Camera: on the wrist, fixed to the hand. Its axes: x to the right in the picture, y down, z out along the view.
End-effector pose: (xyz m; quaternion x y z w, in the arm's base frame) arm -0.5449 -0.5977 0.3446 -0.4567 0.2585 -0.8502 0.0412
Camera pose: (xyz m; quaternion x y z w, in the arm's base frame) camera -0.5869 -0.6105 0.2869 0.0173 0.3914 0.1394 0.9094
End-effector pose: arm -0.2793 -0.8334 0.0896 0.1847 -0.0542 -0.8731 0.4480
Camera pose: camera -0.2164 -0.8442 0.0554 -0.2627 -0.3396 0.3735 0.8223
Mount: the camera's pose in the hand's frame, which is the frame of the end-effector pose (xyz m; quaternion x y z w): -0.0153 0.0455 -0.0543 0.0472 -0.2679 0.9622 0.0122
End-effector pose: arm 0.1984 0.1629 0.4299 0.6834 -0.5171 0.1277 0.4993
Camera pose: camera 0.1724 0.2175 0.4698 0.4314 0.7916 -0.3233 0.2876
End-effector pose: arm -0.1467 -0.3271 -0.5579 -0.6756 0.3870 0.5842 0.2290
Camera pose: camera -0.1497 -0.3916 -0.5251 -0.5315 -0.6210 -0.3902 0.4238
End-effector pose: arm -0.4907 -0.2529 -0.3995 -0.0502 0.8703 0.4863 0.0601
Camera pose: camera -0.4853 -0.2750 -0.3307 -0.9699 -0.0658 -0.0361 0.2317
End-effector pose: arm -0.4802 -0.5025 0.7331 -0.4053 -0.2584 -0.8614 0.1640
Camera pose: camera -0.4817 -0.5698 0.7061 -0.4766 0.3022 0.2681 0.7808
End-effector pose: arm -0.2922 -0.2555 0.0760 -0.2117 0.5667 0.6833 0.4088
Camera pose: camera -0.3292 -0.3129 0.1003 -0.7451 -0.1333 -0.4317 0.4907
